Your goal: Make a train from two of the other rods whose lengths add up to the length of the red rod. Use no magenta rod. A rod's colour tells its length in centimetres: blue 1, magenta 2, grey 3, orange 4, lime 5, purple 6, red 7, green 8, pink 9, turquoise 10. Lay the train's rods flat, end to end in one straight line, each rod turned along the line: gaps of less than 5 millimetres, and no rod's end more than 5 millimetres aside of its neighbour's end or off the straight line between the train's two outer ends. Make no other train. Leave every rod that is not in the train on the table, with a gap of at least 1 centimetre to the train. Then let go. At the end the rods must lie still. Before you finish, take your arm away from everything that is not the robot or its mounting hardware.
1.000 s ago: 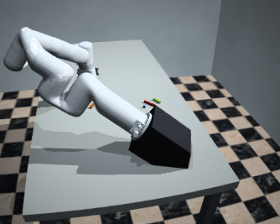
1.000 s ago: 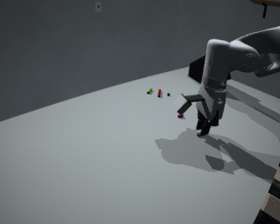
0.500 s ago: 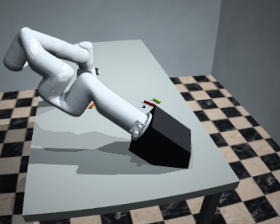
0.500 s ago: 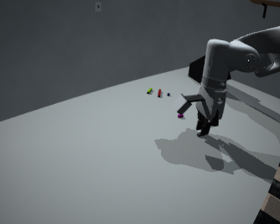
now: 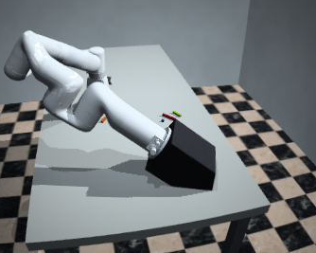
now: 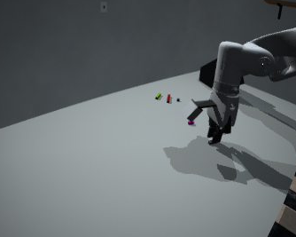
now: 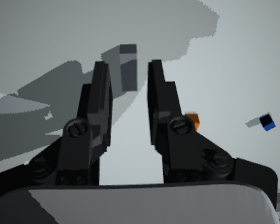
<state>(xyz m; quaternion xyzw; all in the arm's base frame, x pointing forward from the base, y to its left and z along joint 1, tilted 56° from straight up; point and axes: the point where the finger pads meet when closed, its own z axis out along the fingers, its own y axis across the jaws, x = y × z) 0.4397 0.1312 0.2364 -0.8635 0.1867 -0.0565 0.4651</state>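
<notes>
The grey rod lies 30 mm below my hand. Round my hand: red rod 330 mm to the right, 60 mm behind, 30 mm below; magenta rod 130 mm to the right, 30 mm below, 10 mm behind; orange rod 80 mm behind, 30 mm to the right, 30 mm below.
</notes>
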